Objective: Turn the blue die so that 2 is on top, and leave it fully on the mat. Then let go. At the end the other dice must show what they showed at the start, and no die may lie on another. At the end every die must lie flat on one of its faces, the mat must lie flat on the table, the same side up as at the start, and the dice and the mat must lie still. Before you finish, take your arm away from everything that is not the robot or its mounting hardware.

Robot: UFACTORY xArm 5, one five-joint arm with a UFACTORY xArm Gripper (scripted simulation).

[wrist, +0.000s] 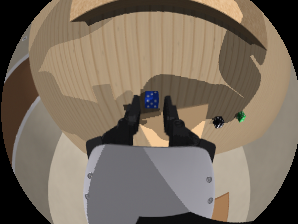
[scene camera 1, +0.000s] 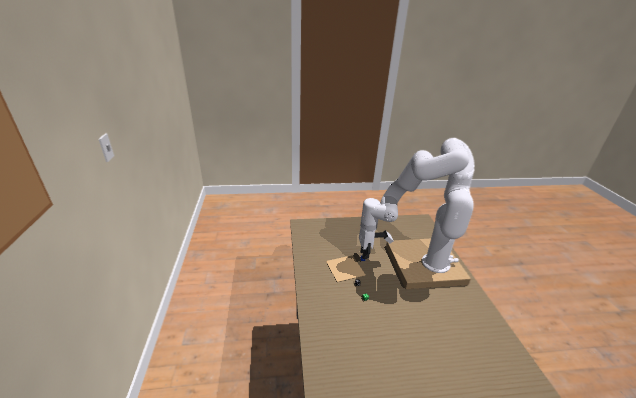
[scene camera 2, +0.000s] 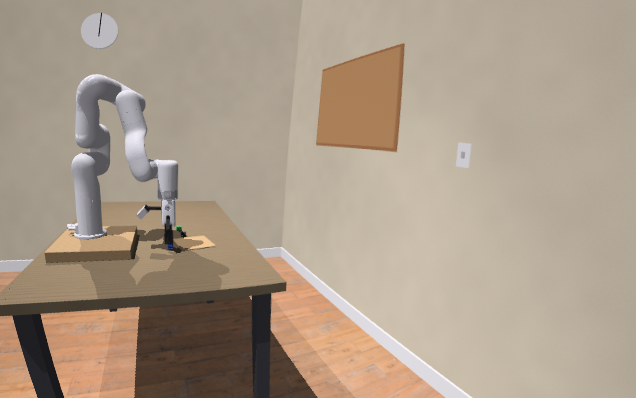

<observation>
I see my gripper (wrist: 151, 103) and a tan mat (wrist: 152, 124).
</observation>
